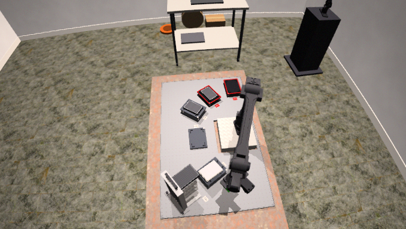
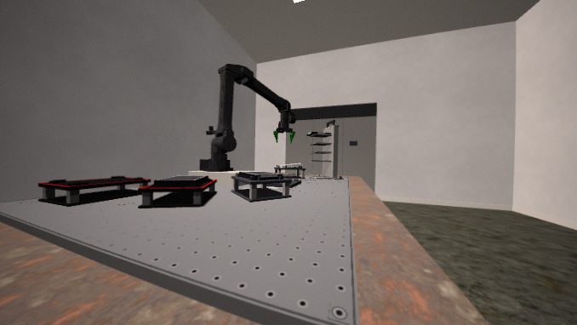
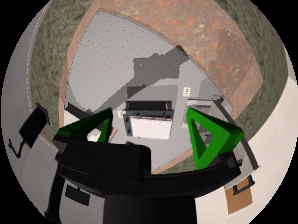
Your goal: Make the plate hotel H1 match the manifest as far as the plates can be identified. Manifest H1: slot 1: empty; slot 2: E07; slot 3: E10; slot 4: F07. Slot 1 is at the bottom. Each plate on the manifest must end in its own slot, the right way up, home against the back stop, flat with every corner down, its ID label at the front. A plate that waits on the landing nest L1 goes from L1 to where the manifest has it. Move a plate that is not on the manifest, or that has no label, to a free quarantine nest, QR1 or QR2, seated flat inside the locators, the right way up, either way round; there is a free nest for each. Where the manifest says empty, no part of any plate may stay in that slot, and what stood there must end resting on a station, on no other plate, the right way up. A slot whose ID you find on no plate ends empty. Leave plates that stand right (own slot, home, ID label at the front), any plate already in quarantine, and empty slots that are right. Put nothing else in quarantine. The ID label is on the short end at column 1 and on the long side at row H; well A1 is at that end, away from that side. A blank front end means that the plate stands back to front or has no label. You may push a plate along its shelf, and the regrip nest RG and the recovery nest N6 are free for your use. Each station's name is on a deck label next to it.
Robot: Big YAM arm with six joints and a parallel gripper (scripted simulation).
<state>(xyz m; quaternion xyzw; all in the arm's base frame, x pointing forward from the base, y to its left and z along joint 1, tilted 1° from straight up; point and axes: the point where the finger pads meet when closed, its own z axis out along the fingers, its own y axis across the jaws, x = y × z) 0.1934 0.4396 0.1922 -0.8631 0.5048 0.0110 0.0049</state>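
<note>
My hand is 16 cm above the white plate, 15 cm to the left of it and 9 cm short of it. The rest, counted from my hand: plate hotel H1: 31 cm ahead, 7 cm below, 3 cm to the right; N6 deck label: 54 cm to the right, 23 cm below, 12 cm ahead; H1 deck label: 23 cm below, 15 cm ahead.
</note>
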